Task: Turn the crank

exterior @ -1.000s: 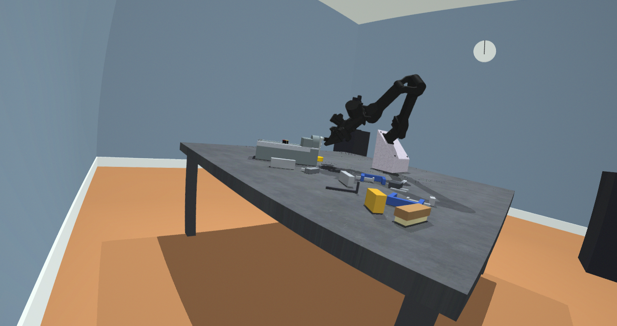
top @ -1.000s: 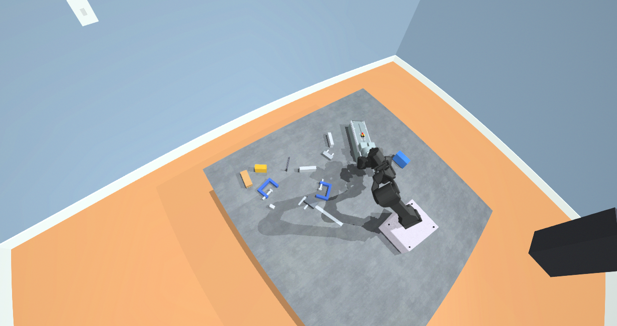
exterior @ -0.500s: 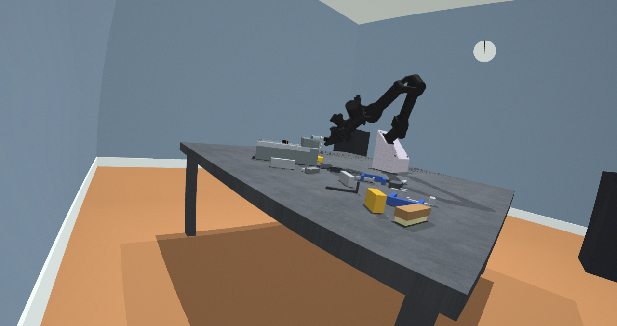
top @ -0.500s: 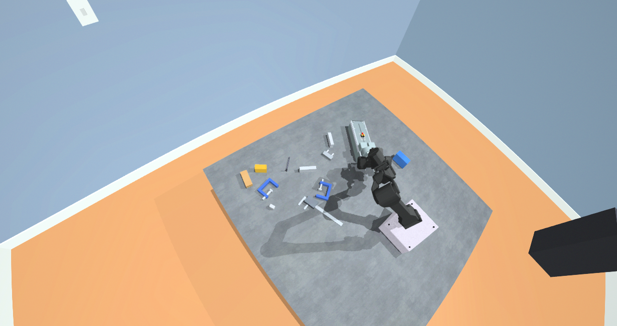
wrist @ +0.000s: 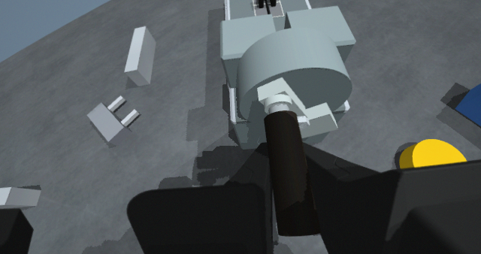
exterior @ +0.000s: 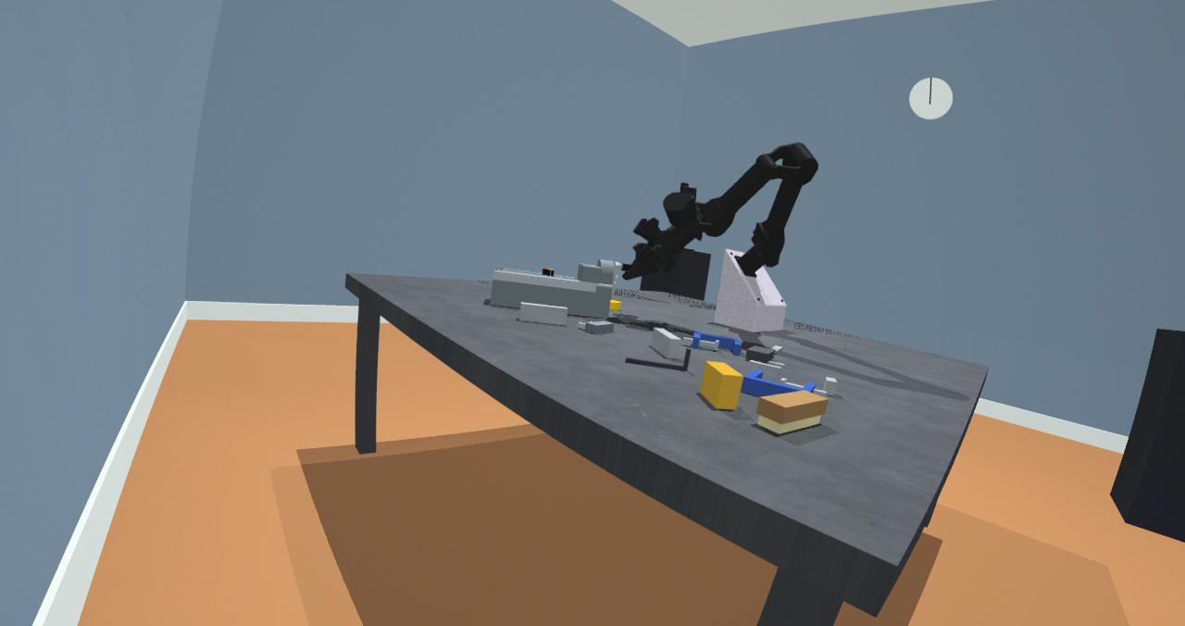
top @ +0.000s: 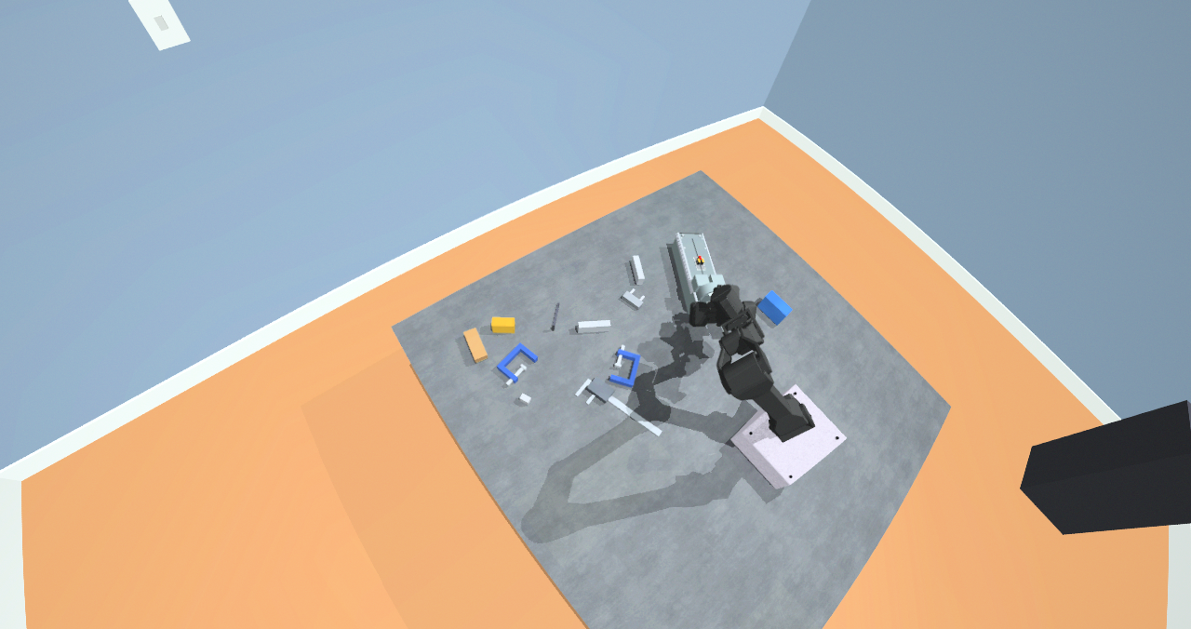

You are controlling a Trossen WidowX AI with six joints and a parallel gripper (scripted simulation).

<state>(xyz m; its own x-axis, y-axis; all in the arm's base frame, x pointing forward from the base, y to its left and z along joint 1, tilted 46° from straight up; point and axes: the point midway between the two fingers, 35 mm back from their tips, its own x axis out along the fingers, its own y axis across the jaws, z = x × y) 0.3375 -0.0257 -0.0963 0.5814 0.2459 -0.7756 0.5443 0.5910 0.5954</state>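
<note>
Now: gripper tip 20 mm below the dark handle, 10 mm to the right of it and 10 mm past it. Round my gripper tip: red pointer: 140 mm ahead, 110 mm to the right, 10 mm below; then yellow round piece: 120 mm to the right, 90 mm behind, 80 mm below; then pronged grey block: 180 mm ahead, 120 mm to the left, 80 mm below.
</note>
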